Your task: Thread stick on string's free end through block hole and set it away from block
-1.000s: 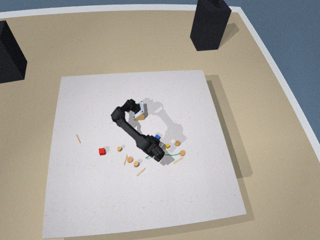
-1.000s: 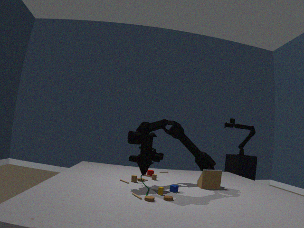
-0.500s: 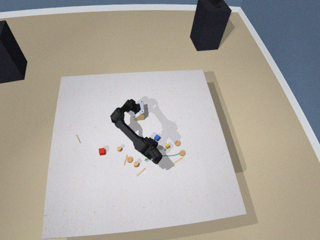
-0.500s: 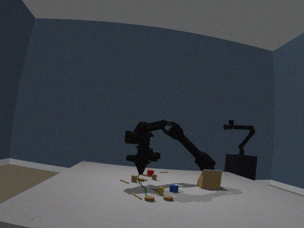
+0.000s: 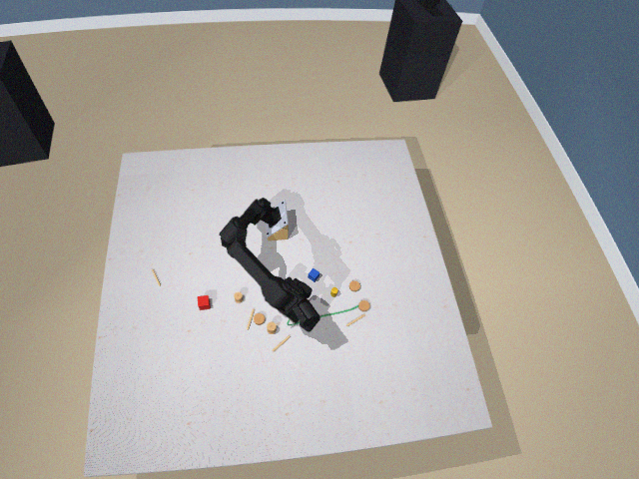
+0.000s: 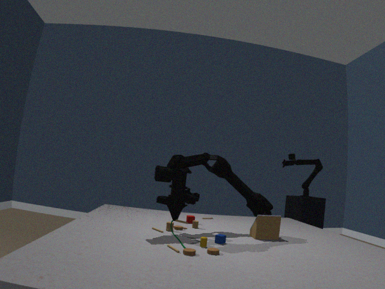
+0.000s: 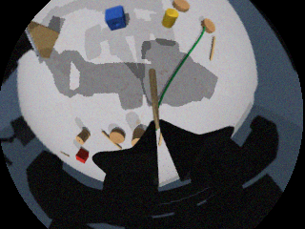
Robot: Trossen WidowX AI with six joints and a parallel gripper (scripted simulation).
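Right now the blue cube is 16 cm behind my gripper tip, 12 cm to the left of it and 4 cm below it. From my gripper tip the other things lie so: round wooden button 27 cm to the left, 5 cm below, 1 cm behind; red cube 29 cm to the right, 13 cm behind, 4 cm below; yellow cylinder 18 cm to the left, 8 cm behind, 4 cm below.
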